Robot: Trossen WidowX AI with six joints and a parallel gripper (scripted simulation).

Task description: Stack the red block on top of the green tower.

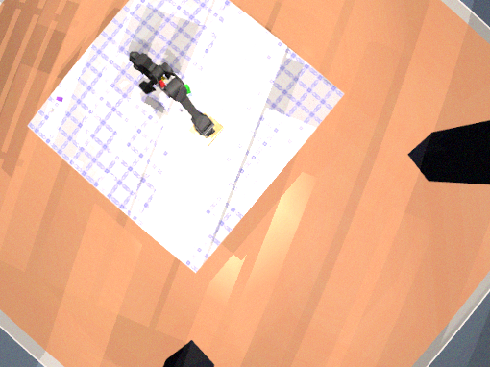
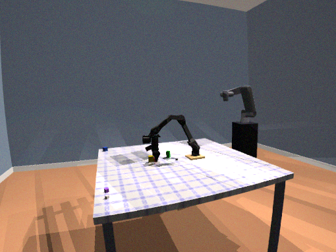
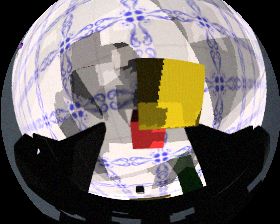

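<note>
The red block is 1 cm above my gripper tip. The rest, counted from my gripper tip: blue block (50 cm ahead, 44 cm to the right, 1 cm above); yellow block (4 cm ahead, 2 cm to the right, 1 cm above); purple block (50 cm to the left, 33 cm ahead).
</note>
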